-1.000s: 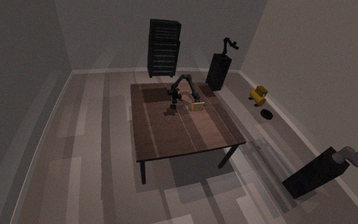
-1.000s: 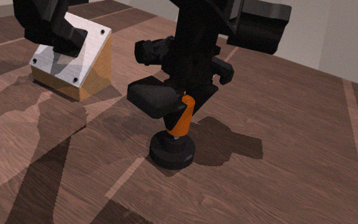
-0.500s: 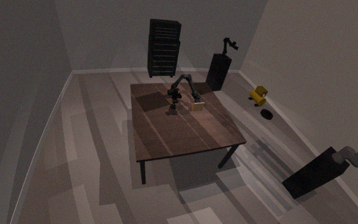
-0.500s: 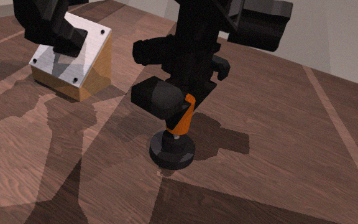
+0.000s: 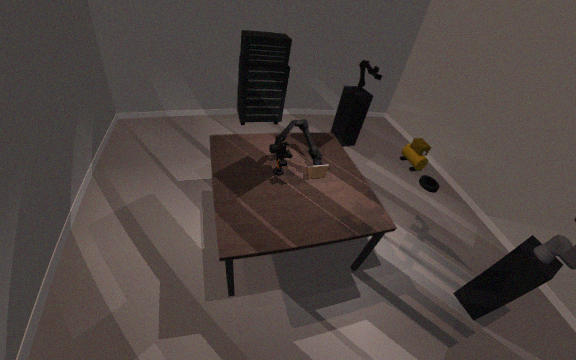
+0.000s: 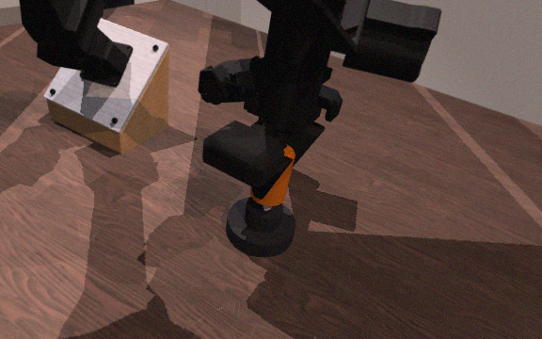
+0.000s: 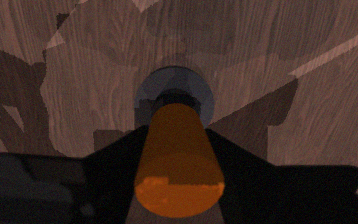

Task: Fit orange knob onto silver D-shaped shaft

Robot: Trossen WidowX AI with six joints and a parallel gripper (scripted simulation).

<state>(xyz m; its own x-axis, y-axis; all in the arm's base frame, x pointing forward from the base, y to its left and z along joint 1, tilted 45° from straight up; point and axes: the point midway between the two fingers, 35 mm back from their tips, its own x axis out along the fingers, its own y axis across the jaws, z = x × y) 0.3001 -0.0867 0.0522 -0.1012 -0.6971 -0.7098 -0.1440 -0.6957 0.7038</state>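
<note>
My gripper tip is 3 cm below the orange knob. The rest, counted from my gripper tip: round dark pedestal 4 cm below.
</note>
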